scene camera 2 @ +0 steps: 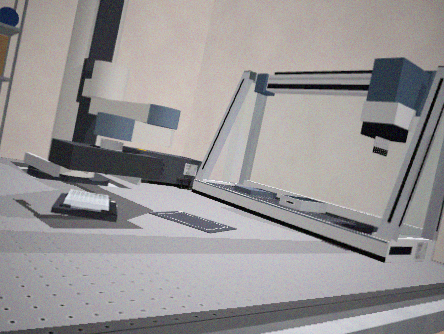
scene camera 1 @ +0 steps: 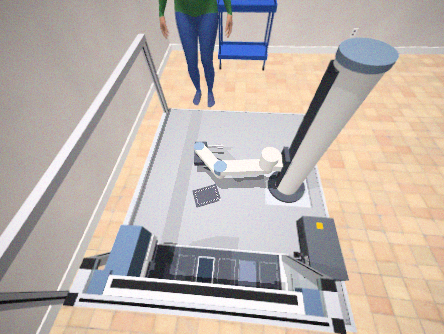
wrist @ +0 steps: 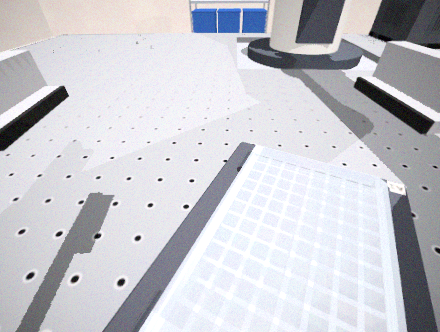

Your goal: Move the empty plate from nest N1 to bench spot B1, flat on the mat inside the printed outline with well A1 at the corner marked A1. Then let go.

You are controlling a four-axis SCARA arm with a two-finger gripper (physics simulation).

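Pixels of known places: gripper, fingertip midpoint: [scene camera 1: 223,155] [wrist: 214,68]; arm's base, origin of the base link: [scene camera 2: 68,178] [scene camera 1: 285,186] [wrist: 300,55].
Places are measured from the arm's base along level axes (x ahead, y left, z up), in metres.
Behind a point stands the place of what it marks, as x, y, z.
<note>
The clear empty plate [scene camera 2: 87,200] @[0.538, -0.144, 0.040] [wrist: 300,240] @[0.499, -0.125, 0.038] sits in the dark nest N1 [scene camera 2: 92,214] @[0.578, -0.145, 0.021] [wrist: 185,235] @[0.491, -0.181, 0.025]. In the wrist view it fills the lower middle and right, turned at an angle to the fingers, with a white corner label [wrist: 396,187] @[0.449, -0.047, 0.025] at its far right. In scene camera 1 the arm and gripper hide it. My gripper [scene camera 1: 221,156] @[0.448, -0.167, 0.098] [wrist: 214,68] @[0.448, -0.167, 0.098] is open and empty, above the bench near the nest. In the wrist view its fingers stand wide at both sides. Bench spot B1 is the dark mat with a printed outline [scene camera 1: 206,195] @[0.545, 0.117, 0.014] [scene camera 2: 195,221] @[0.552, 0.116, 0.015]; its A1 mark cannot be read.
The arm's column [scene camera 1: 325,120] @[0.038, 0.065, 0.677] [wrist: 307,25] @[0.077, -0.021, 0.070] stands on the bench. A grey box [scene camera 1: 322,247] @[-0.111, 0.412, 0.128] [scene camera 2: 177,170] @[-0.035, 0.425, 0.077] and a gantry machine with deck slots [scene camera 1: 205,290] [scene camera 2: 290,235] stand beyond the mat. A person [scene camera 1: 196,40] and a blue cart [scene camera 1: 243,50] are behind the bench.
</note>
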